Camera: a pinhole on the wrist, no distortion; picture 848 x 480 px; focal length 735.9 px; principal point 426.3 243.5 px. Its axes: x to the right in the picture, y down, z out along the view. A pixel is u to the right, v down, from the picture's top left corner.
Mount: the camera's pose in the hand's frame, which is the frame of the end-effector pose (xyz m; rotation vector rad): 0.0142 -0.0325 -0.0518 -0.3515 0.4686 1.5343
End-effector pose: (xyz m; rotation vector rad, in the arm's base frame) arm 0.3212 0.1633 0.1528 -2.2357 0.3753 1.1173
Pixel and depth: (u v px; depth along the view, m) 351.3 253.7 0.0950
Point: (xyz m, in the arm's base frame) 0.3080 0.1807 0.1182
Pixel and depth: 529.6 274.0 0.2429
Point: 0.1866 0.1607 0.0248
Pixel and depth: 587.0 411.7 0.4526
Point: -0.0390 0.1313 -0.0469
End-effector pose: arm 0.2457 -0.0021 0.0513 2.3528 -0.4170 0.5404
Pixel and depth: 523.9 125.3 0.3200
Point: 0.3038 -0.2679 0.0459
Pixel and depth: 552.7 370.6 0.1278
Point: 0.2376 -0.0720 0.0456
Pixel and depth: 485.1 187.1 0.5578
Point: 0.3135 -0.4951 -0.0245
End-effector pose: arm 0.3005 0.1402 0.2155 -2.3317 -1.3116 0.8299
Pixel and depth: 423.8 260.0 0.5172
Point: 0.2119 0.0612 -0.2261
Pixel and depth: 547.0 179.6 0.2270
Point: 0.3155 0.1250 0.0420
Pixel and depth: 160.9 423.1 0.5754
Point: -0.0365 0.0360 -0.2321
